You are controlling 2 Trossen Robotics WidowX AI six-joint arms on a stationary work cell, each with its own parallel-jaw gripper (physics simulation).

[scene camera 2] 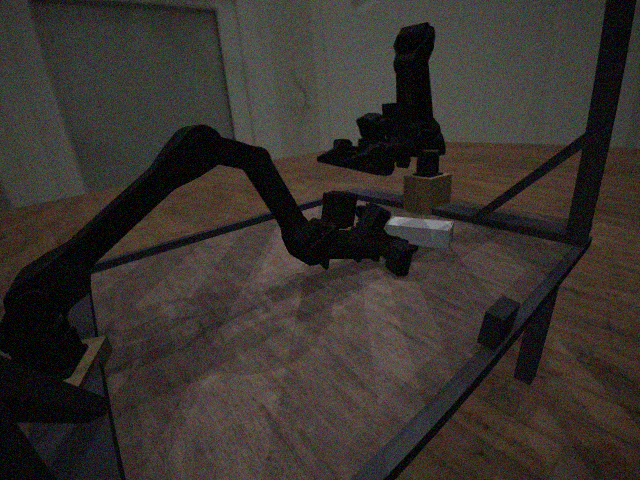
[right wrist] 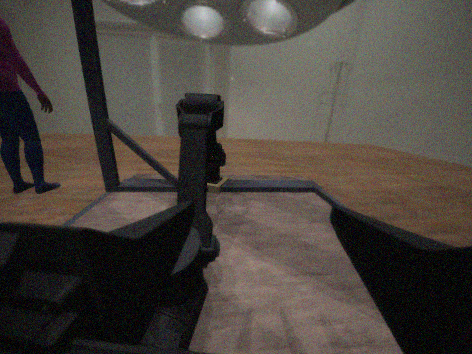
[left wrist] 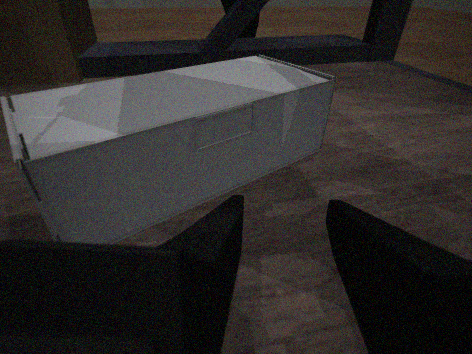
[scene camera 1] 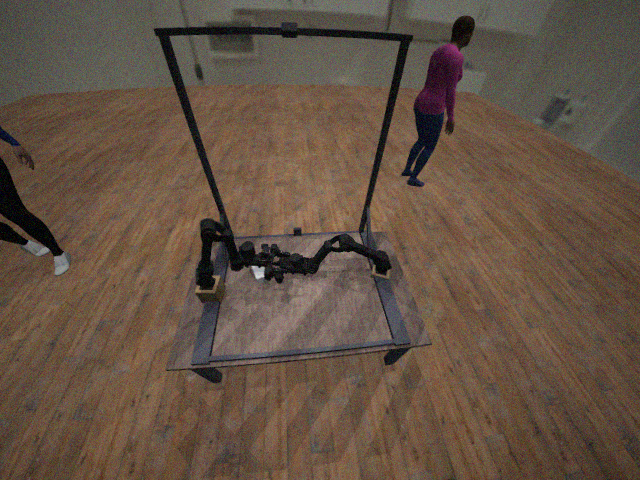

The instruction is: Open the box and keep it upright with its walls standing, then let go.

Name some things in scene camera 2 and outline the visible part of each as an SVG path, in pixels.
My left gripper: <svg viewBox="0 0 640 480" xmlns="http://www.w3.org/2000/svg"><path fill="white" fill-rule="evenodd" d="M357 206L355 214L358 217L358 222L350 230L355 236L356 247L354 255L350 259L356 262L361 262L362 259L371 259L374 262L379 262L380 256L386 259L385 266L396 276L407 276L412 255L418 251L419 247L409 244L408 240L396 235L387 234L384 227L391 217L391 212L373 203L366 203L365 205L367 206Z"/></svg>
My right gripper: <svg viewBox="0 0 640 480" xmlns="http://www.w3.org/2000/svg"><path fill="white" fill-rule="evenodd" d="M393 120L383 118L384 115L379 113L363 115L356 120L362 137L358 139L358 147L352 146L352 142L349 139L335 139L333 141L333 148L319 155L317 162L374 175L391 175L395 170L395 147L390 138L385 137L393 127Z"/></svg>
